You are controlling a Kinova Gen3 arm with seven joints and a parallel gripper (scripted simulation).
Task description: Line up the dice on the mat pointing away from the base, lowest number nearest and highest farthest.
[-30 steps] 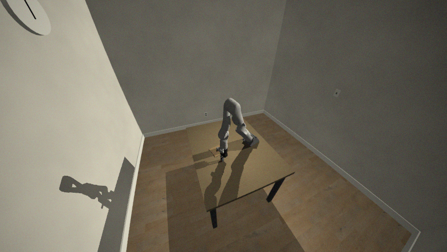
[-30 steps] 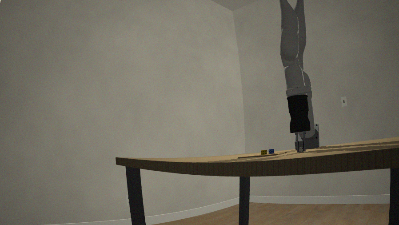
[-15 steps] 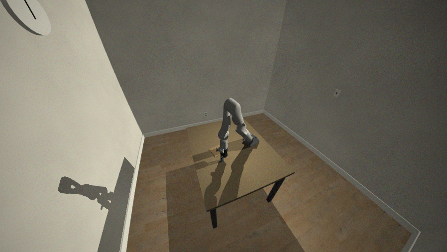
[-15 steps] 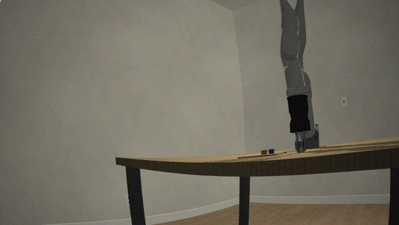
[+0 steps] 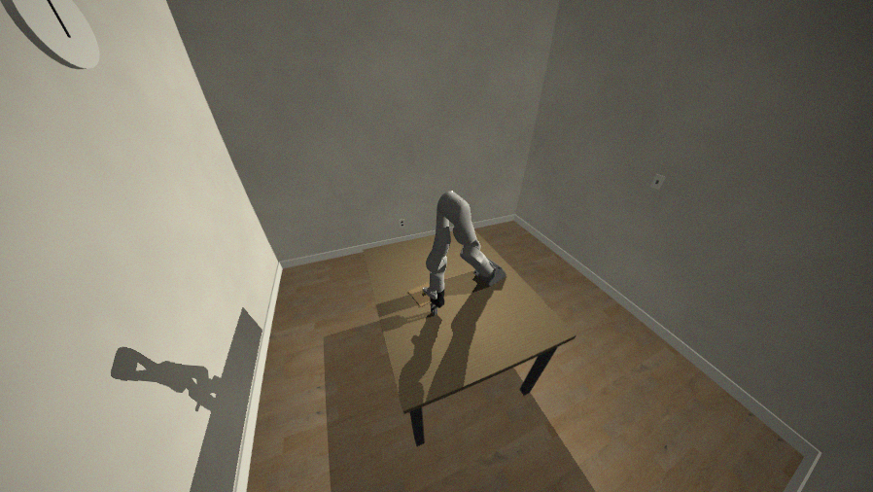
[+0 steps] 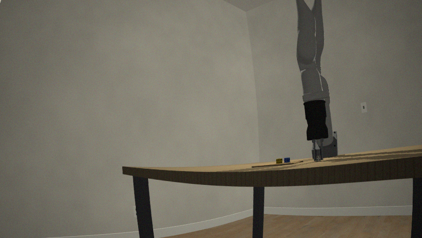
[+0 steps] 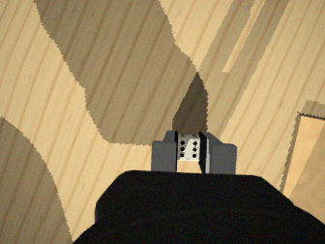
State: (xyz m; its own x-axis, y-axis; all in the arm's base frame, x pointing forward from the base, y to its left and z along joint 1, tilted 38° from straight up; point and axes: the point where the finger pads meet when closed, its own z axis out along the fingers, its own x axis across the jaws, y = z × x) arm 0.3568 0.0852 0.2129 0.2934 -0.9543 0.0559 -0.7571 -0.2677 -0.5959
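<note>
Now: hand 15 cm to the left of the yellow die and 1 cm above it. From my hand the other things lie so: white die 1 cm below; then blue die 15 cm to the right, 5 cm behind, 1 cm below; then tan mat 15 cm to the right, 2 cm below.
</note>
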